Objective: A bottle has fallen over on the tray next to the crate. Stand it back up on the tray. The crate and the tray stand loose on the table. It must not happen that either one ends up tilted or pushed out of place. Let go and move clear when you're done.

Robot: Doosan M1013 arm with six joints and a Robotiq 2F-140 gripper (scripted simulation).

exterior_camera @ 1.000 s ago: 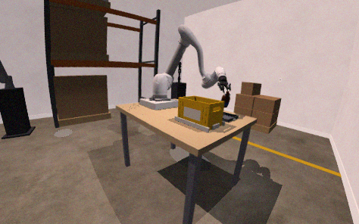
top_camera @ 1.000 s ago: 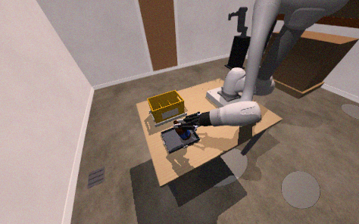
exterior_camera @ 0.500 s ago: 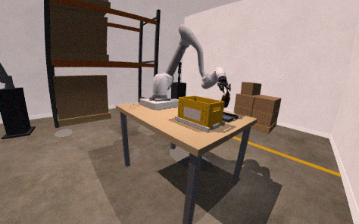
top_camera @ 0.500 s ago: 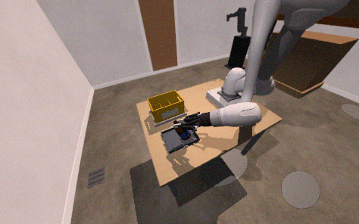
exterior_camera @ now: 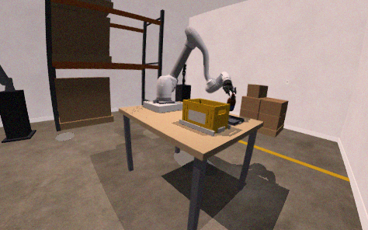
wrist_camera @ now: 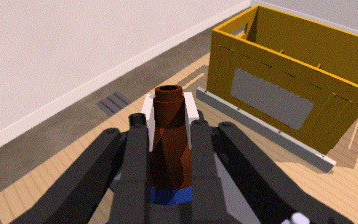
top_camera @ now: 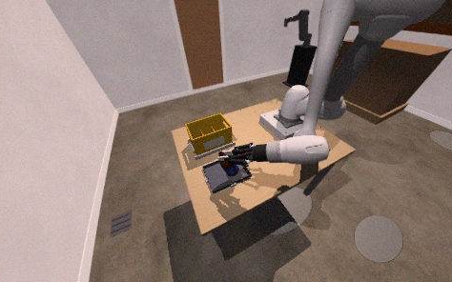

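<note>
The brown bottle is 6 cm below my hand. From my hand the other things lie so: yellow crate (33 cm to the right, 13 cm below, 1 cm ahead); dark grey tray (20 cm below, 4 cm to the right, 1 cm behind).
</note>
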